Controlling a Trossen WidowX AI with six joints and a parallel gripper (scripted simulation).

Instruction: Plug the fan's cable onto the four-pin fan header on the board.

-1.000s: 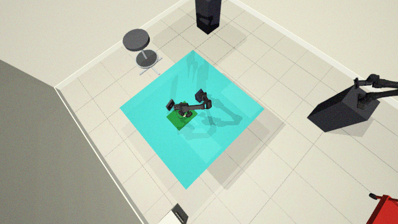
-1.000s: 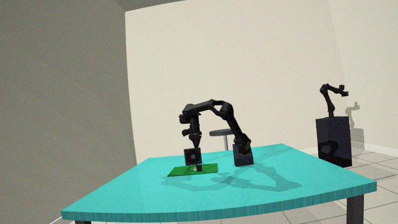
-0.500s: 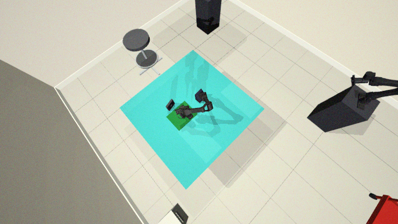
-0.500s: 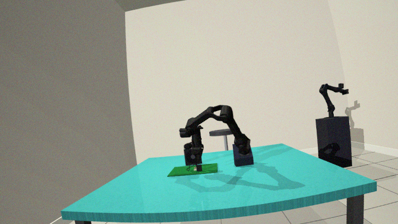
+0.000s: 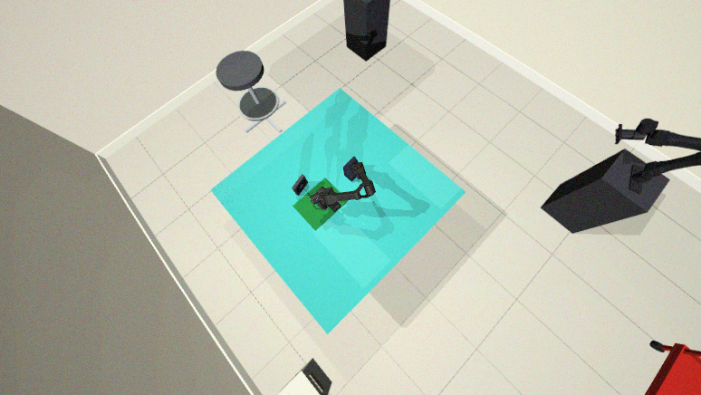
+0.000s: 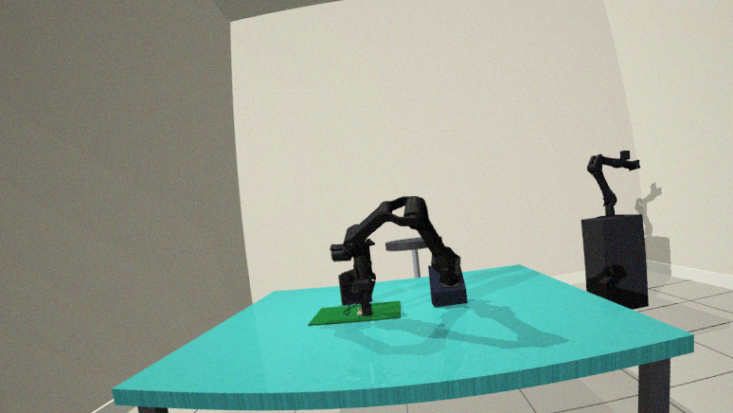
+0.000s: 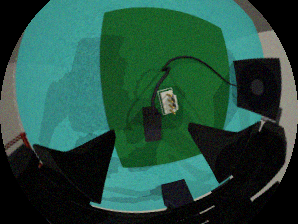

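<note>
Now: gripper tip 1 cm above the dark plug. From my gripper tip the other things lie so: green board: 5 cm ahead, 6 cm to the right, 5 cm below; black fan: 6 cm ahead, 22 cm to the right, 2 cm above; pale four-pin header: 3 cm ahead, 3 cm to the right, 4 cm below.
</note>
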